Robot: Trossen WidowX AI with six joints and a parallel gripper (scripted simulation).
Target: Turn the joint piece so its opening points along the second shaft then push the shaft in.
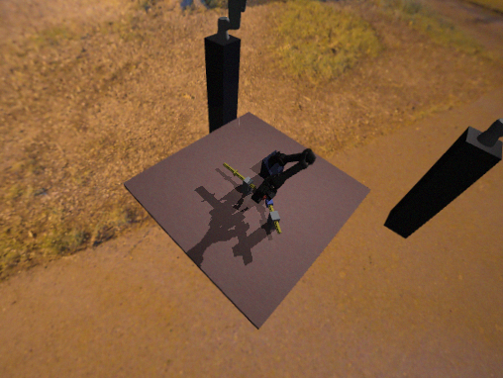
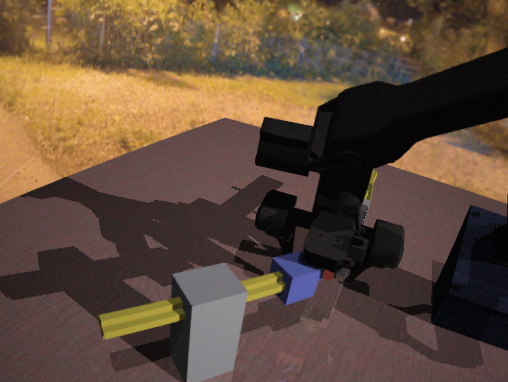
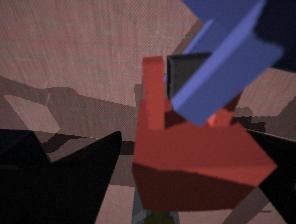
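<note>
My gripper tip is now 4 cm below the red joint piece and 3 cm to the right of it.
</note>
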